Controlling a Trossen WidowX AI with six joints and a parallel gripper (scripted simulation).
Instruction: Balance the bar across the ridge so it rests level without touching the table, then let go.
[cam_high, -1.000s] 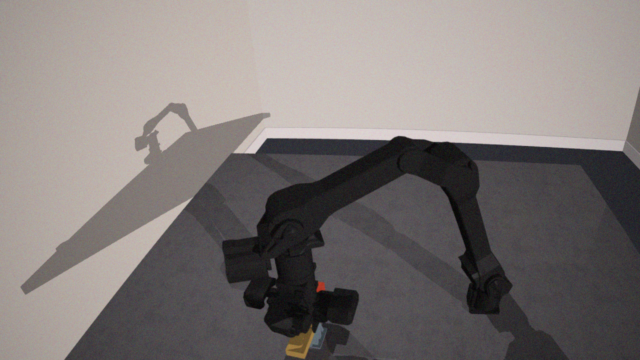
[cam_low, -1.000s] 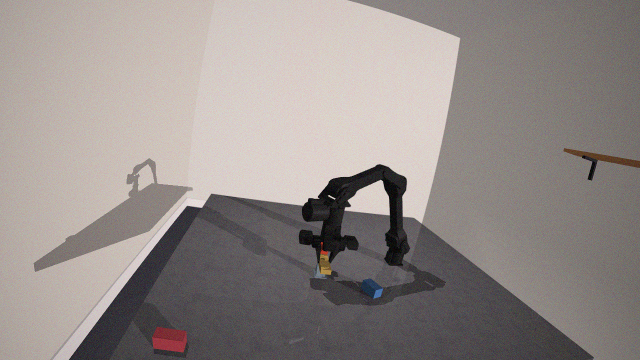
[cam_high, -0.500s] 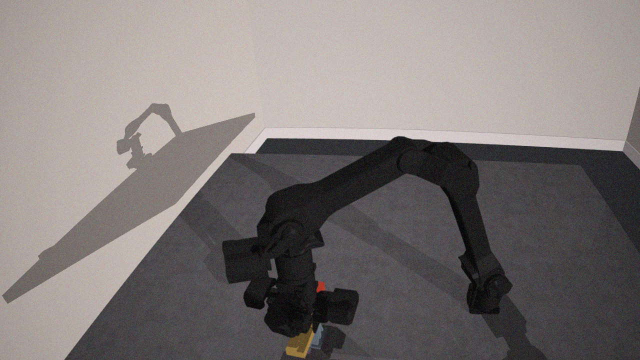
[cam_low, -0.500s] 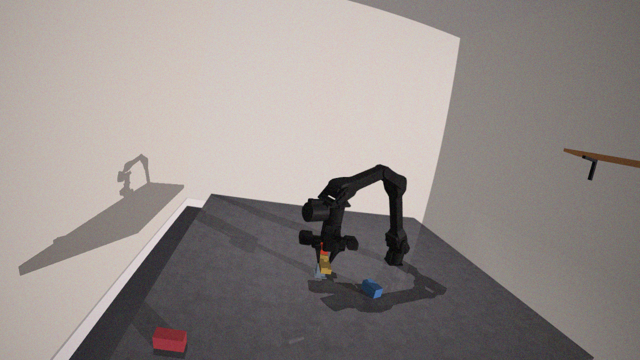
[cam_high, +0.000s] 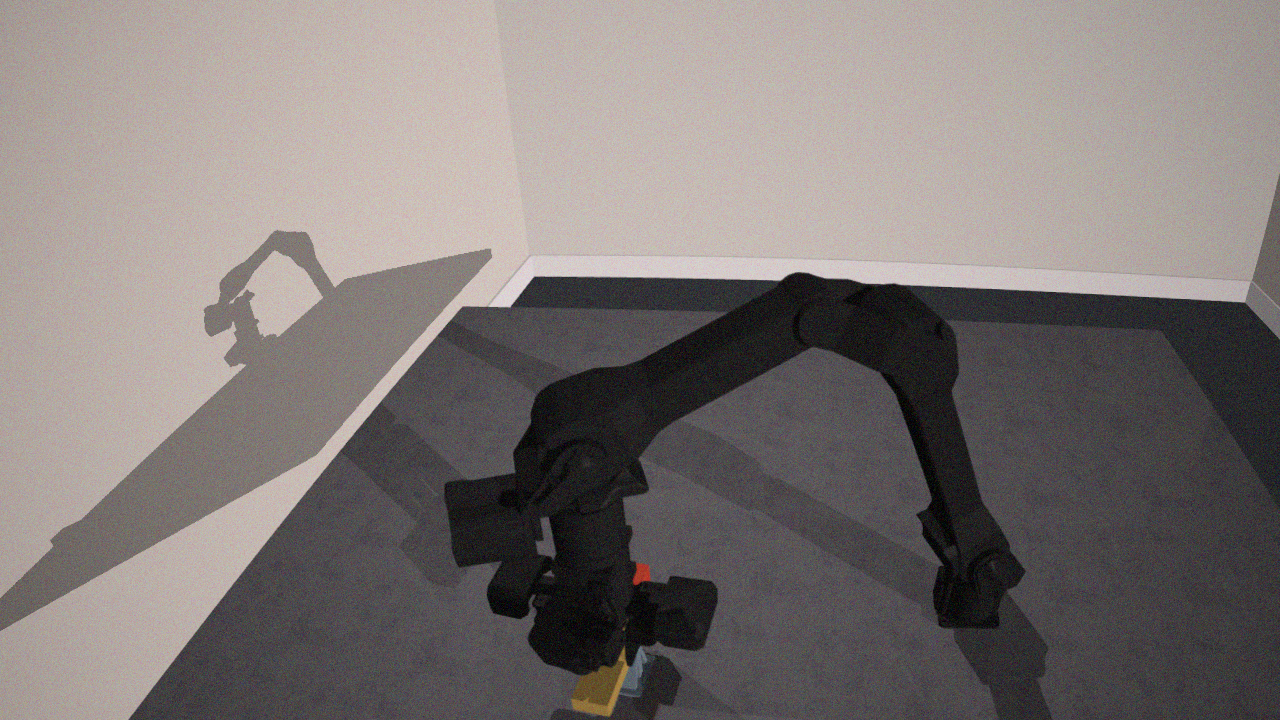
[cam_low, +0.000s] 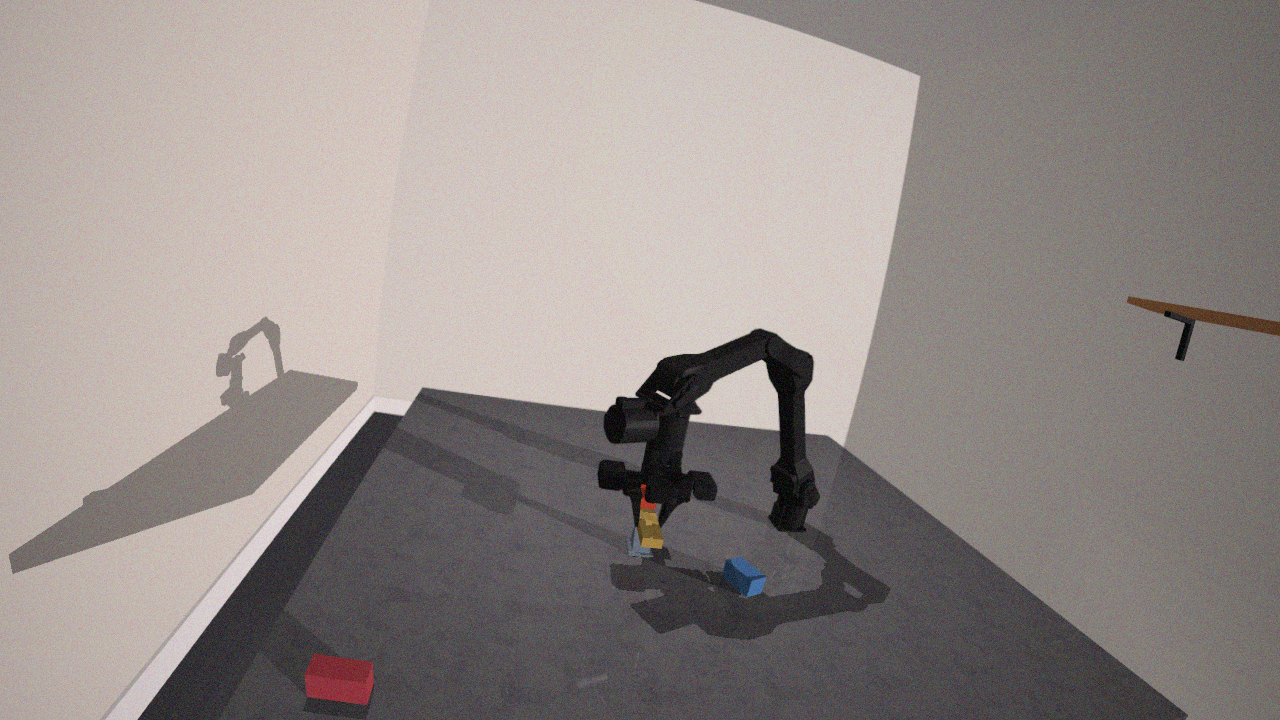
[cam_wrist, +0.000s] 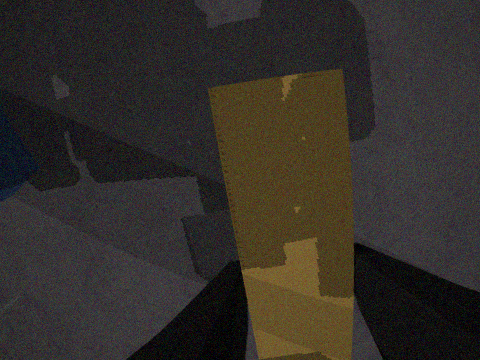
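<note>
The bar is 40 mm to the right of my gripper tip and 20 mm above it. Also, from my gripper tip: red block (400 mm ahead, 350 mm to the left, 40 mm below); then blue block (160 mm behind, 70 mm to the left, 40 mm below).
</note>
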